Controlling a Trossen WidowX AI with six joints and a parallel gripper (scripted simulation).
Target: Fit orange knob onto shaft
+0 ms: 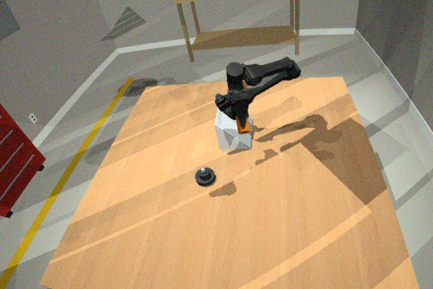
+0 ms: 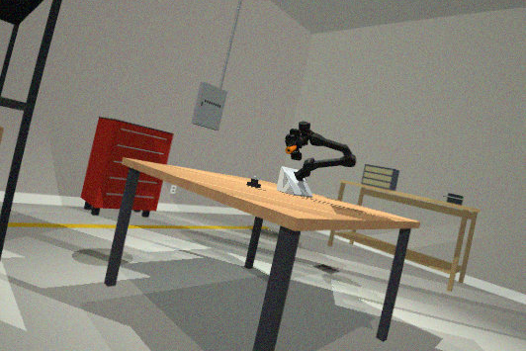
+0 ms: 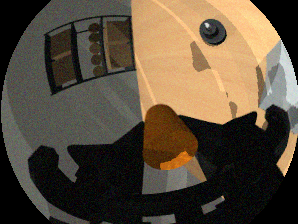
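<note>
My gripper tip is now 3 cm past the orange knob, 2 cm below it and 1 cm to the left of it. The rest, counted from my gripper tip: dark round pedestal (22 cm below, 18 cm to the right, 4 cm ahead).
</note>
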